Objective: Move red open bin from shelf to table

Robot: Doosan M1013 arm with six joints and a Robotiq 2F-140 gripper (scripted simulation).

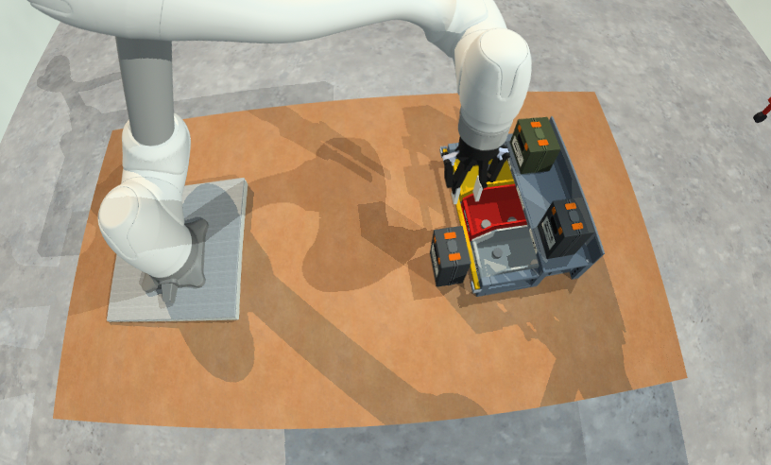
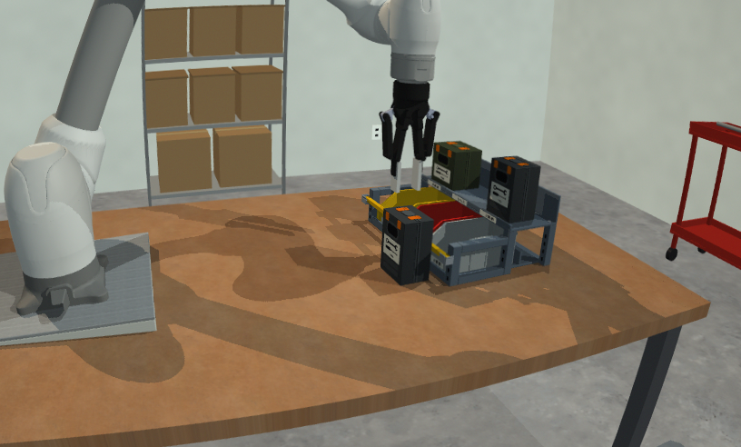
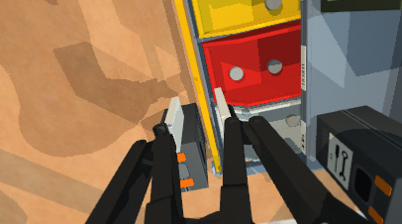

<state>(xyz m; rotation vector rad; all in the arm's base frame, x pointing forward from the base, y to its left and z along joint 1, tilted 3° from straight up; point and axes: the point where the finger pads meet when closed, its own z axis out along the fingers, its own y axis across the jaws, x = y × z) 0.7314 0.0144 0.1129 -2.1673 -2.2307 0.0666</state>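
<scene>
Now: the yellow bar 110 mm below my hand. Also, from my hand: yellow bin (100 mm ahead, 110 mm to the left, 130 mm below); dark grey case (50 mm behind, 110 mm to the right, 110 mm below); red open bin (100 mm ahead, 130 mm below).
</scene>
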